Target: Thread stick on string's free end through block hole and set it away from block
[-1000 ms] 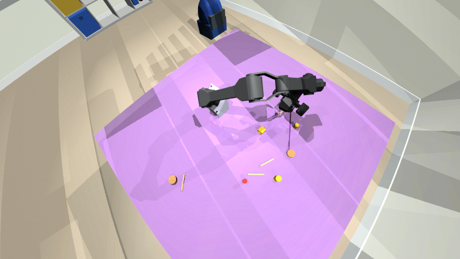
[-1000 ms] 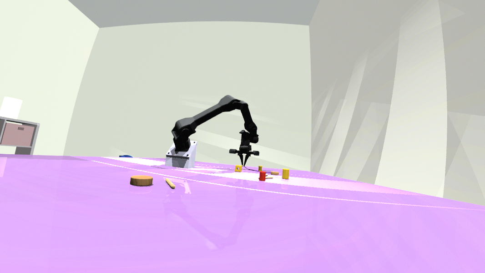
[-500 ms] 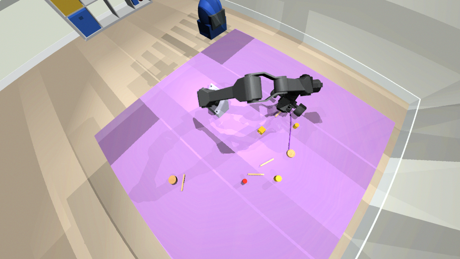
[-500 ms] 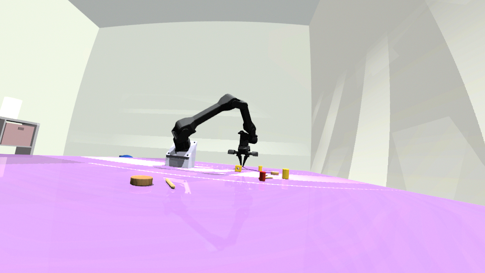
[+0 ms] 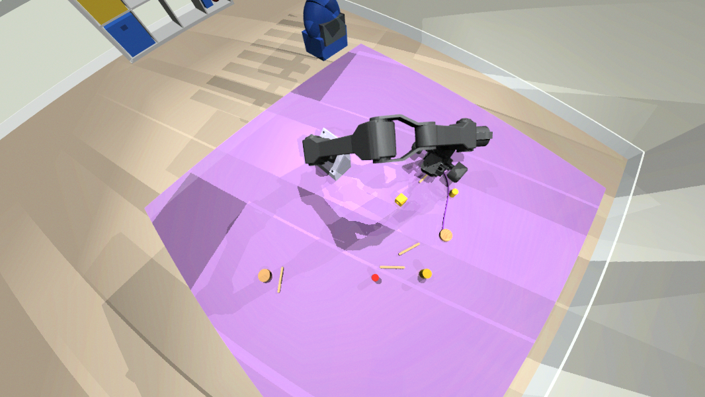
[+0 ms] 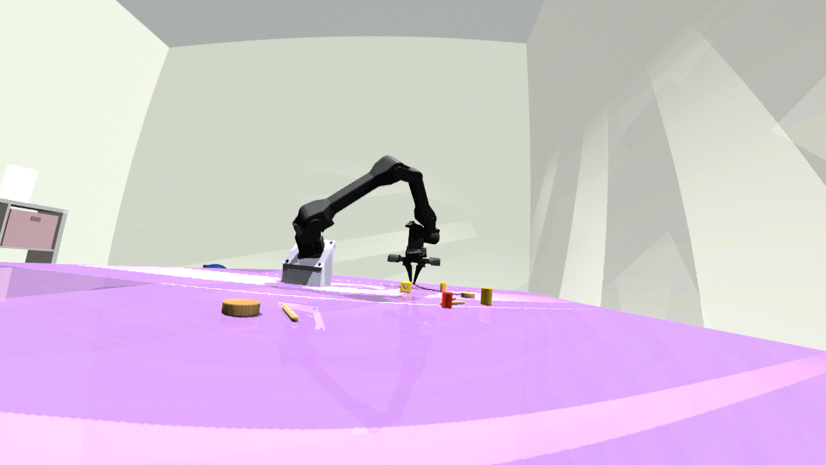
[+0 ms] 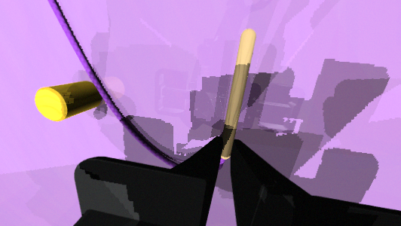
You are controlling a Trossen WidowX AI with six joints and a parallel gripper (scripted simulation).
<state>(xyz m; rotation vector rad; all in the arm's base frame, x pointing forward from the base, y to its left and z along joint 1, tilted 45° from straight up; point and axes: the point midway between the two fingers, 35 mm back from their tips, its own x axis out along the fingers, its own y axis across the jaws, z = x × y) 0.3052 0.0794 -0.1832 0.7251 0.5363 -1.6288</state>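
The yellow wooden block lies 30 mm behind my gripper tip and 160 mm to the right of it. Round my gripper tip: thin stick 10 mm to the right; red piece 40 mm ahead, 420 mm to the right.
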